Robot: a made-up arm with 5 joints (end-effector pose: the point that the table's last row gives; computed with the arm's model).
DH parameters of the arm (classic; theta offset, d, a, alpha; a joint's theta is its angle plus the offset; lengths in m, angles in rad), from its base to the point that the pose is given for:
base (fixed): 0 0.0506 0 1.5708
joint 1: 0 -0.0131 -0.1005 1.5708
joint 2: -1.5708 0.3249 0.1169 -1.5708
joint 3: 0.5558 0 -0.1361 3.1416
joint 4: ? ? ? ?
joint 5: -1.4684 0 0.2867 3.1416
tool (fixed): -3.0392 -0.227 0 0
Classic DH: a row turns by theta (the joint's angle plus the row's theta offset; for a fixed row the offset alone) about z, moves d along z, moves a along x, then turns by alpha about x.
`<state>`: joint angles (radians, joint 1 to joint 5).
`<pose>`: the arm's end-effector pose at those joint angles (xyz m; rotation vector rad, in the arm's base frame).
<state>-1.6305 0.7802 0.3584 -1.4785 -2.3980</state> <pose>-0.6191 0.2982 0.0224 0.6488 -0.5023 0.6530</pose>
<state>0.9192 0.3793 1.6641 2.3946 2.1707</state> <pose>0.5058 0.2153 -0.4790 0.5734 -1.0830 -2.6288</pose>
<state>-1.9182 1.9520 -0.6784 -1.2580 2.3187</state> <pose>-0.4371 -0.0202 0.0630 1.3070 1.0161 1.8114</pose>
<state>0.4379 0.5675 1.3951 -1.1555 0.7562</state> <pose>-0.3029 0.3827 -0.2710 2.6455 0.1040 0.0879</pose>
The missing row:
joint 4: 0.5558 0.2729 -0.0376 -1.5708
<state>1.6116 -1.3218 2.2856 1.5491 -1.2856</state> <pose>0.7511 -0.3133 -0.2830 -1.1330 -0.4905 2.5012</pose>
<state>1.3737 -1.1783 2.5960 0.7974 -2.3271</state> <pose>0.3966 0.1264 -0.6726 -0.3104 0.6650 -2.2976</pose>
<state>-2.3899 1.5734 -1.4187 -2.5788 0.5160</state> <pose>-0.2705 0.5189 0.0636 -1.2561 0.7279 -1.7759</pose>
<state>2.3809 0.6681 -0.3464 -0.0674 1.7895</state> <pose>0.5492 0.2412 0.4059 2.4979 -1.0198 -1.3838</pose>
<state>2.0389 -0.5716 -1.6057 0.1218 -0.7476</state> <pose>0.1690 -0.3781 -0.3634 -1.9284 -1.0543 -1.1443</pose>
